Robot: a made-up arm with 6 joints. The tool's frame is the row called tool. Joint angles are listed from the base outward.
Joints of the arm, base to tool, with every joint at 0 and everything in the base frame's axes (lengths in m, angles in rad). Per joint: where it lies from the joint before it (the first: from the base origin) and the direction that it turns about. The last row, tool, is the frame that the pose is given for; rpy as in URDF.
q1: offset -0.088 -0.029 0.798 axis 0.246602 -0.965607 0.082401
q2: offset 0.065 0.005 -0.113 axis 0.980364 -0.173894 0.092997
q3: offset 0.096 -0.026 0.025 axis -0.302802 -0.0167 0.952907
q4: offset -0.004 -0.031 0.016 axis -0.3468 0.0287 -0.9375
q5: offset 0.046 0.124 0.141 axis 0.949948 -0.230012 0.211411
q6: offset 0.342 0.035 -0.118 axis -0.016 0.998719 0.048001
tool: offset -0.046 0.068 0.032 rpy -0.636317 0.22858 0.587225
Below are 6 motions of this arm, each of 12 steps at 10 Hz.
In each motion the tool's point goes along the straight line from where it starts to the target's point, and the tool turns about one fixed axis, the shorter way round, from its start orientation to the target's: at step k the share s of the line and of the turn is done. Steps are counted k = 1, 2, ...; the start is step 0. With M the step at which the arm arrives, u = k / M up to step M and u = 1 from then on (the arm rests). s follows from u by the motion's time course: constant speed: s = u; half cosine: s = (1 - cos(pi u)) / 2; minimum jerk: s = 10 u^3 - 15 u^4 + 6 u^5.
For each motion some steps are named. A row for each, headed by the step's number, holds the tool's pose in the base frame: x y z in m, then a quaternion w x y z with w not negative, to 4 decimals.
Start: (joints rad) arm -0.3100 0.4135 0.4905 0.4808 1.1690 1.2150
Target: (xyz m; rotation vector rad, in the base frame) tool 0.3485 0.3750 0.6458 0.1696 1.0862 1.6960
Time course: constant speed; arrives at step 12
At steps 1, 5, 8, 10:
1: 0.4374 0.1554 0.9157 0.6461 0.2212 0.1529 0.7143
5: 0.4050 0.2352 0.8175 0.6134 0.1689 0.2672 0.7238
8: 0.3808 0.2951 0.7439 0.5819 0.1278 0.3501 0.7228
10: 0.3647 0.3351 0.6949 0.5578 0.0996 0.4035 0.7184

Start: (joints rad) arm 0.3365 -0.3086 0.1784 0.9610 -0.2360 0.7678
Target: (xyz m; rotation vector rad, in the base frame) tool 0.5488 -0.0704 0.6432 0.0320 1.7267 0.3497
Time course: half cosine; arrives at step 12
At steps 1, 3, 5, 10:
1: 0.4666 -0.1562 0.9478 0.8422 -0.3063 0.4247 -0.1283
3: 0.4775 -0.1449 0.9077 0.8306 -0.2679 0.4795 -0.0917
5: 0.4962 -0.1253 0.8382 0.7989 -0.1977 0.5674 -0.0271
10: 0.5432 -0.0762 0.6640 0.6584 -0.0090 0.7405 0.1345

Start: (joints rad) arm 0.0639 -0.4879 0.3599 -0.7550 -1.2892 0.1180
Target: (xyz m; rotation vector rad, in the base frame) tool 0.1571 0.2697 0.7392 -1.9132 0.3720 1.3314
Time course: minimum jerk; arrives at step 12
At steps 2, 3, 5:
2: 0.2610 0.1601 0.6440 0.2837 -0.8345 0.1327 0.4533
3: 0.2537 0.1679 0.6507 0.2908 -0.8291 0.1337 0.4584
5: 0.2275 0.1955 0.6747 0.3158 -0.8090 0.1372 0.4764

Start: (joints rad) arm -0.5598 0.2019 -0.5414 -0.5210 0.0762 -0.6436
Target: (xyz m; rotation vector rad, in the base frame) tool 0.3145 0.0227 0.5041 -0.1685 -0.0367 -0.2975
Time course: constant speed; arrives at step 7
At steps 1, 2, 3, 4, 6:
1: 0.3573 0.0612 0.6132 0.9779 -0.1786 -0.0872 0.0647
2: 0.3502 0.0548 0.5950 0.9832 -0.1634 -0.0760 0.0292
3: 0.3431 0.0484 0.5768 0.9869 -0.1479 -0.0646 -0.0064
4: 0.3359 0.0420 0.5586 0.9889 -0.1322 -0.0531 -0.0420
6: 0.3216 0.0291 0.5223 0.9881 -0.1001 -0.0299 -0.1128

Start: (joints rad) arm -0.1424 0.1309 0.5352 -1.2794 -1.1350 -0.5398
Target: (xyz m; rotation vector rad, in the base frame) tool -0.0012 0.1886 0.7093 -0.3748 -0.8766 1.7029
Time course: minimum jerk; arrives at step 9
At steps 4, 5, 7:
4: 0.0272 0.1964 0.7240 0.4477 -0.3128 -0.4760 0.6893
5: 0.0175 0.1937 0.7190 0.4891 -0.2614 -0.4428 0.7046
7: 0.0024 0.1896 0.7112 0.5476 -0.1791 -0.3863 0.7203

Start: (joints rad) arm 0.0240 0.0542 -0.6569 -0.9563 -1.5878 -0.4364
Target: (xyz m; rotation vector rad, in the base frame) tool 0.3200 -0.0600 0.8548 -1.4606 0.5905 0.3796
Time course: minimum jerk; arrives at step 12
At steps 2, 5, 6, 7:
2: 0.3198 -0.1142 0.7786 0.6228 -0.7539 0.0039 0.2093
5: 0.3199 -0.0967 0.8032 0.6503 -0.7279 0.0889 0.1983
6: 0.3199 -0.0881 0.8153 0.6618 -0.7128 0.1305 0.1923
7: 0.3199 -0.0795 0.8274 0.6718 -0.6961 0.1719 0.1858

